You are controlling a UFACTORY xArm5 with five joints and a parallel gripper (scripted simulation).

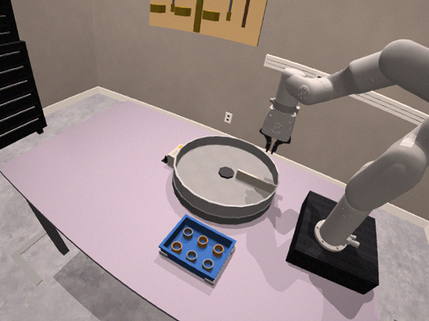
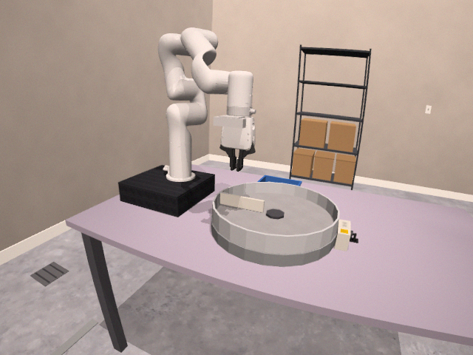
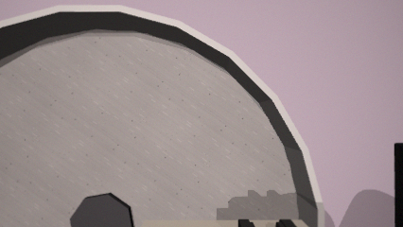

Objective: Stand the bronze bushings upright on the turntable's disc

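Right now the blue crate is 5 cm ahead of my hand, 38 cm to the left of it and 20 cm below it. Round my hand: turntable disc: 13 cm ahead, 4 cm to the left, 17 cm below.
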